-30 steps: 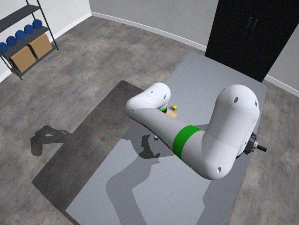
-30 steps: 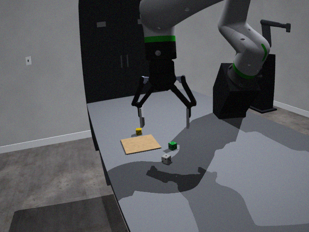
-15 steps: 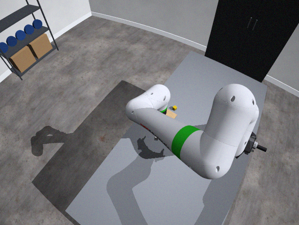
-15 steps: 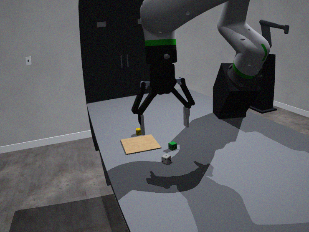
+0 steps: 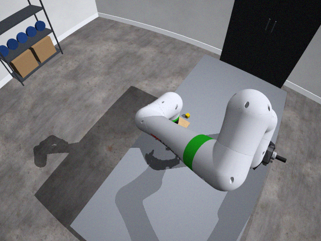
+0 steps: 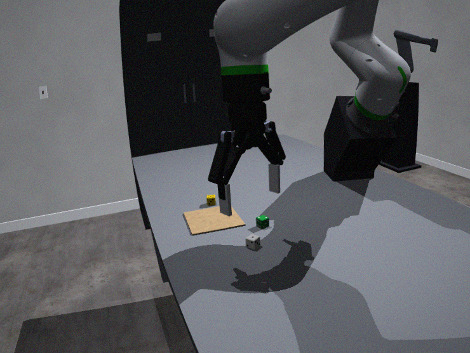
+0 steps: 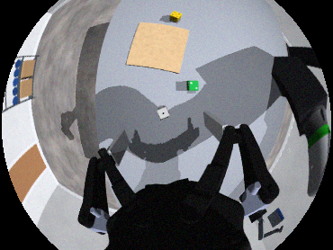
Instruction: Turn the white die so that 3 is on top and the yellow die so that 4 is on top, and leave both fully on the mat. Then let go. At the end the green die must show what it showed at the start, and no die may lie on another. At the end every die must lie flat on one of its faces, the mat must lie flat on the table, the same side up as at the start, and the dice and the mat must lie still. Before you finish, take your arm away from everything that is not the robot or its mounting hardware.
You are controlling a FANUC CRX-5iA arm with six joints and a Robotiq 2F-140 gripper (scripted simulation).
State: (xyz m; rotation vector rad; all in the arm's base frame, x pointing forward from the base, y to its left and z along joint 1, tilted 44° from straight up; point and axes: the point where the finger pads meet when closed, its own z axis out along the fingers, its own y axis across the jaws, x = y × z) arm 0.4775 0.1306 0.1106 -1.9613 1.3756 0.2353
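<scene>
My hand is 11 cm above the white die. Also, from my hand: tan mat 5 cm ahead, 18 cm to the right, 12 cm below; then green die 6 cm behind, 9 cm to the right, 11 cm below; then yellow die 3 cm ahead, 29 cm to the right, 11 cm below.
</scene>
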